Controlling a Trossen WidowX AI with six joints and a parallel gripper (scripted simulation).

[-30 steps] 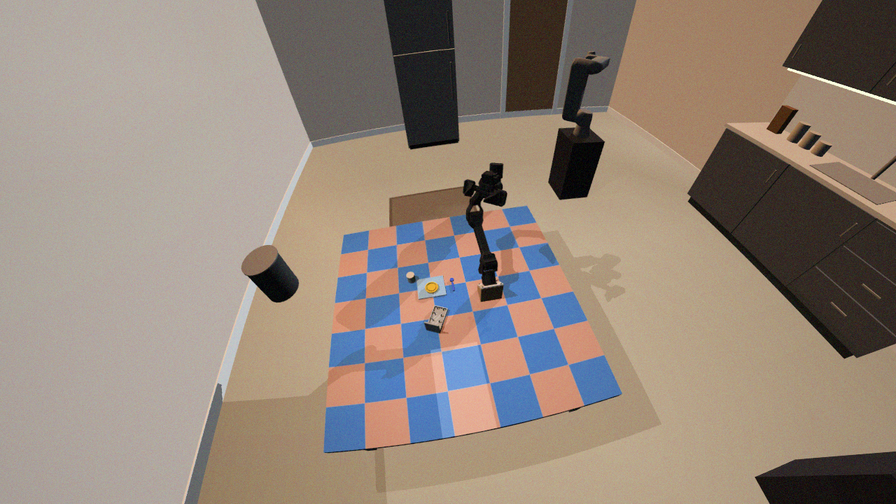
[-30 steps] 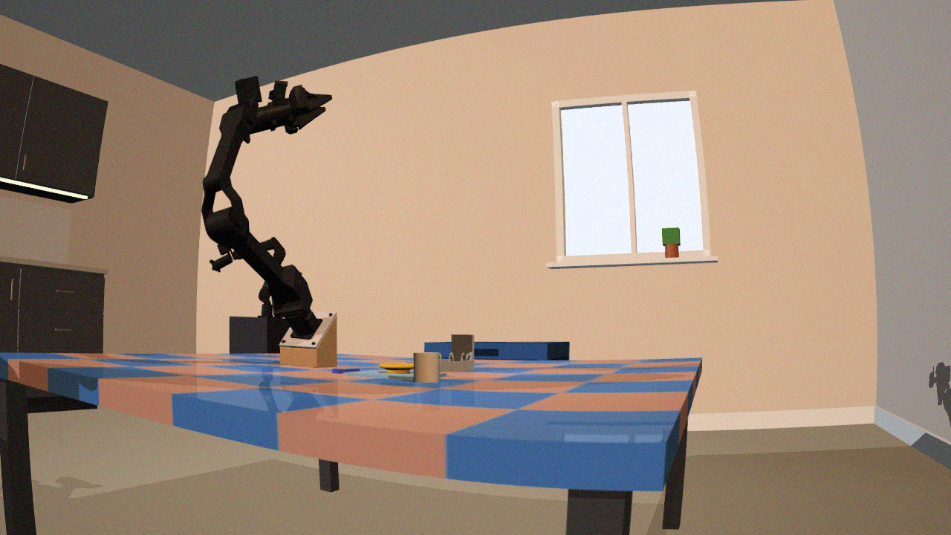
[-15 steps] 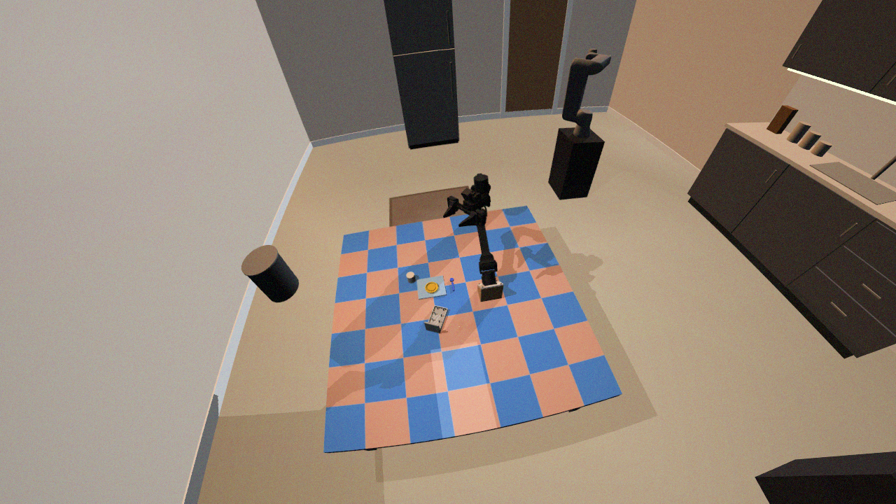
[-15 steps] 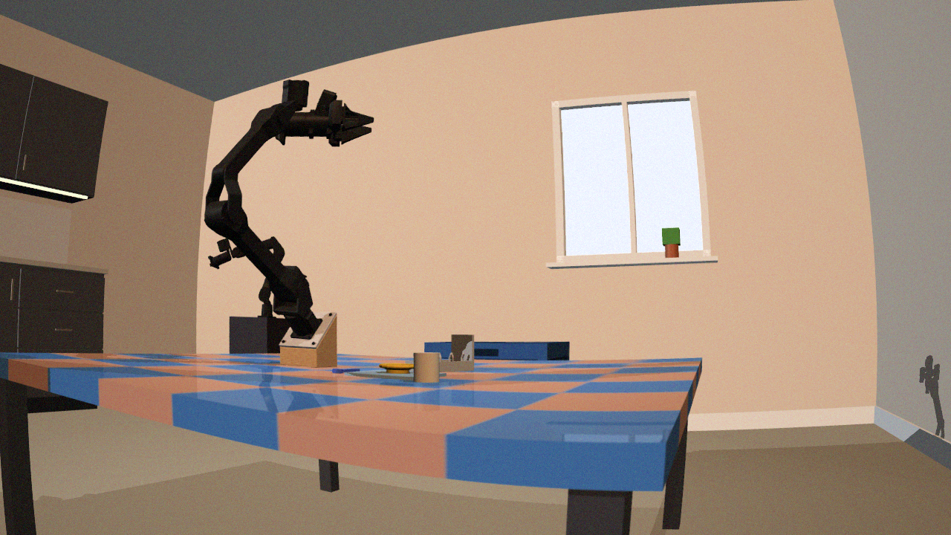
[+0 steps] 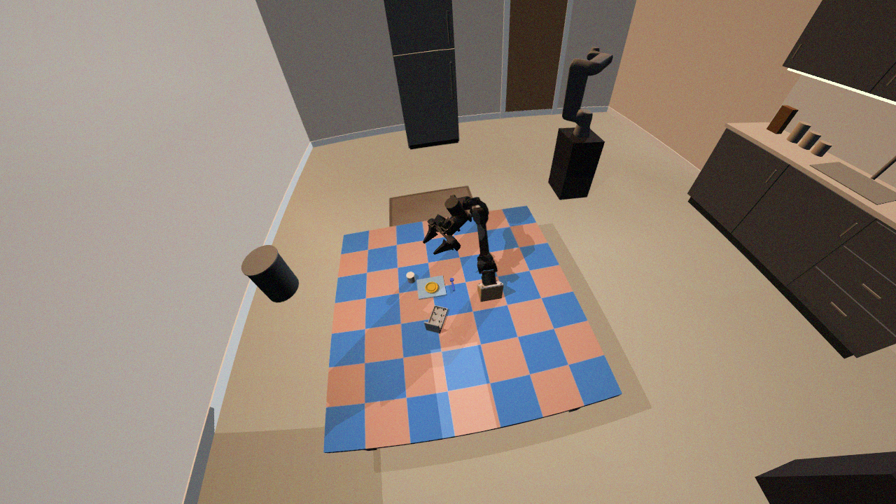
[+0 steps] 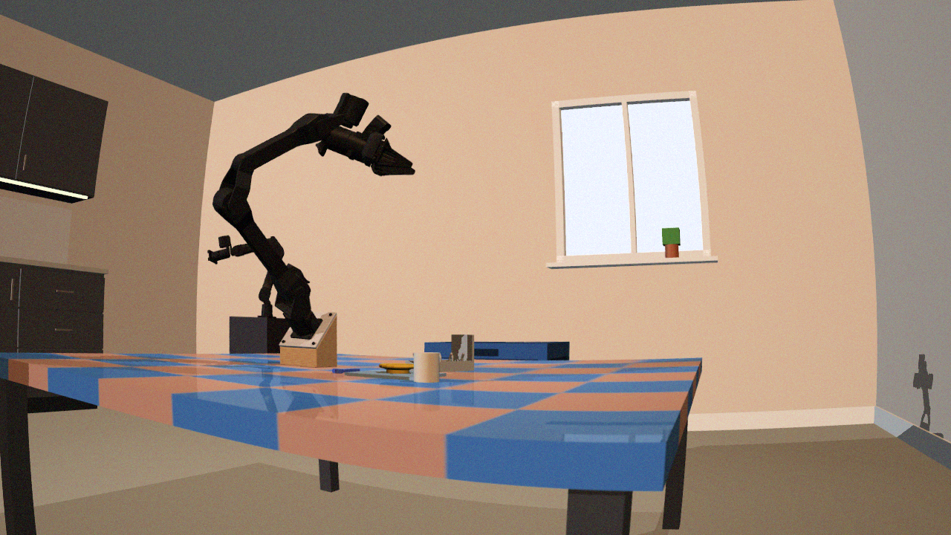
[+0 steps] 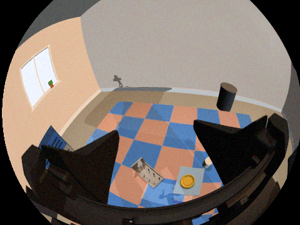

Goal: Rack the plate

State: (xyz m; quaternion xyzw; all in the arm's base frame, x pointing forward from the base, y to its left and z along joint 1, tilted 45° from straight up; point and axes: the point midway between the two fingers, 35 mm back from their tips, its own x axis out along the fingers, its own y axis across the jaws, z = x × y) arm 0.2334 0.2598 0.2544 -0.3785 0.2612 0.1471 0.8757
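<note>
My gripper tip is now 410 mm above the yellow plate, 90 mm to the left of it and 30 mm short of it. Round my gripper tip: blue spoon: 420 mm below, 110 mm to the right, 90 mm behind; then pale blue mat: 420 mm below, 100 mm to the right, 30 mm ahead; then grey dish rack: 400 mm below, 100 mm to the left, 20 mm ahead.
</note>
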